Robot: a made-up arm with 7 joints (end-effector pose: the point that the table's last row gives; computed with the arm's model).
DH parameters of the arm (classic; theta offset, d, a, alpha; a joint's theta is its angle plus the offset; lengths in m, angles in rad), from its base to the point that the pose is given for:
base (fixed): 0 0.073 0 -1.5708
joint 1: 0 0.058 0.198 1.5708
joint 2: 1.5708 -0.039 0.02 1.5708
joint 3: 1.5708 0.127 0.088 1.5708
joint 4: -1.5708 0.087 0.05 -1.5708
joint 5: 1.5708 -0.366 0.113 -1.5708
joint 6: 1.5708 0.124 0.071 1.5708
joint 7: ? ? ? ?
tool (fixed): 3.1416 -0.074 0 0
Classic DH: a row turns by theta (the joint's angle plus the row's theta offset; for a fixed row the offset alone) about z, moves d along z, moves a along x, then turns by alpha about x.
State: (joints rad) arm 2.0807 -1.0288 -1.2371 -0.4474 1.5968 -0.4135 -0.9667
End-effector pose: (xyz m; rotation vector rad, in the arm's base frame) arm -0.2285 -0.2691 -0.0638 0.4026 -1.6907 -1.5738
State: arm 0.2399 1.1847 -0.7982 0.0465 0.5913 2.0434 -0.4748
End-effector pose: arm 0.3171 0.0167 -0.2024 0.6335 1.8793 1.2223
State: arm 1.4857 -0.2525 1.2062 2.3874 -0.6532 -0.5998 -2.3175
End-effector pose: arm -0.0232 -0.1095 0.0418 0.6840 -0.5540 -1.0206
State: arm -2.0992 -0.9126 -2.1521 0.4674 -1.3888 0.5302 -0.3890
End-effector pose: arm 0.1084 0.0509 -0.0002 -0.5346 0.9874 2.8910
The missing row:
joint 7: -1.5708 -0.006 0.205 1.5708
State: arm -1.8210 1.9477 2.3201 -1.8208 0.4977 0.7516 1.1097
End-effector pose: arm -0.0171 0.7987 0.2907 2.3719 -1.3181 0.6816
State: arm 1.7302 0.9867 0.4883 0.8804 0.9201 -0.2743 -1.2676
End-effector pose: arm -0.1145 0.0456 0.0096 -0.8867 -1.2600 -2.0682
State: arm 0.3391 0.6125 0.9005 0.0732 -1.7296 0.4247 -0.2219
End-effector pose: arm -0.0822 0.3944 -0.0172 0.6143 1.1425 -1.2842
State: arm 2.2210 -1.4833 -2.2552 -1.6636 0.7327 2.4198 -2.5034
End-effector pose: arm -0.5934 -0.4640 -0.0989 -0.6311 -0.0988 0.3127
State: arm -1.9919 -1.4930 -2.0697 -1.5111 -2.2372 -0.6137 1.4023
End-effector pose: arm 0.0267 -0.6714 0.0179 0.8919 0.6279 2.0379
